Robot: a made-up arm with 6 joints. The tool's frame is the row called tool.
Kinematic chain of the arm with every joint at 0, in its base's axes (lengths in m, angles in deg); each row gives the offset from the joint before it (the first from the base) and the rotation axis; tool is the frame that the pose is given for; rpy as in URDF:
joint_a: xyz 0 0 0.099 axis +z
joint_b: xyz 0 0 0 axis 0.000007 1 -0.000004
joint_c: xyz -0.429 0 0.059 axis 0.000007 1 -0.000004
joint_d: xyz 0.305 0 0.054 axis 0.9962 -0.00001 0.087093
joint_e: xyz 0 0 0 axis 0.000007 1 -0.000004
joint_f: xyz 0.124 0 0.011 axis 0.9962 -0.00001 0.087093
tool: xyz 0 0 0 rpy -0.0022 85.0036 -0.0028
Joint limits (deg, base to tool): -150..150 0..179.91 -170..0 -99.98..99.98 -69.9..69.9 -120..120
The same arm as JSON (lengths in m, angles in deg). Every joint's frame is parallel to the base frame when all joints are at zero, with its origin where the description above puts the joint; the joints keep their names.
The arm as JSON. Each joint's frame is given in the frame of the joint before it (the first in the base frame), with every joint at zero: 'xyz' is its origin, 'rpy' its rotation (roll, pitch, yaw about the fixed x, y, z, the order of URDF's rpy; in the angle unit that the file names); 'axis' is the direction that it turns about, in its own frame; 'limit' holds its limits. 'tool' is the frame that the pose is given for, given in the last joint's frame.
{
  "units": {
    "length": "m",
    "angle": "deg"
  },
  "joints": [
    {
      "name": "joint_a",
      "type": "revolute",
      "origin": {
        "xyz": [
          0.0,
          0.0,
          0.099
        ],
        "rpy": [
          0.0,
          0.0,
          0.0
        ]
      },
      "axis": [
        0.0,
        0.0,
        1.0
      ],
      "limit": {
        "lower": -150.0,
        "upper": 150.0
      }
    },
    {
      "name": "joint_b",
      "type": "revolute",
      "origin": {
        "xyz": [
          0.0,
          0.0,
          0.0
        ],
        "rpy": [
          0.0,
          0.0,
          0.0
        ]
      },
      "axis": [
        0.0,
        1.0,
        0.0
      ],
      "limit": {
        "lower": 0.0,
        "upper": 179.91
      }
    },
    {
      "name": "joint_c",
      "type": "revolute",
      "origin": {
        "xyz": [
          -0.429,
          0.0,
          0.059
        ],
        "rpy": [
          0.0,
          0.0,
          0.0
        ]
      },
      "axis": [
        0.0,
        1.0,
        0.0
      ],
      "limit": {
        "lower": -170.0,
        "upper": 0.0
      }
    },
    {
      "name": "joint_d",
      "type": "revolute",
      "origin": {
        "xyz": [
          0.305,
          0.0,
          0.054
        ],
        "rpy": [
          0.0,
          0.0,
          0.0
        ]
      },
      "axis": [
        0.9962,
        0.0,
        0.0871
      ],
      "limit": {
        "lower": -99.98,
        "upper": 99.98
      }
    },
    {
      "name": "joint_e",
      "type": "revolute",
      "origin": {
        "xyz": [
          0.0,
          0.0,
          0.0
        ],
        "rpy": [
          0.0,
          0.0,
          0.0
        ]
      },
      "axis": [
        0.0,
        1.0,
        0.0
      ],
      "limit": {
        "lower": -69.9,
        "upper": 69.9
      }
    },
    {
      "name": "joint_f",
      "type": "revolute",
      "origin": {
        "xyz": [
          0.124,
          0.0,
          0.011
        ],
        "rpy": [
          0.0,
          0.0,
          0.0
        ]
      },
      "axis": [
        0.9962,
        0.0,
        0.0871
      ],
      "limit": {
        "lower": -120.0,
        "upper": 120.0
      }
    }
  ],
  "tool": {
    "origin": {
      "xyz": [
        0.0,
        0.0,
        0.0
      ],
      "rpy": [
        0.0,
        85.0,
        0.0
      ]
    }
  }
}

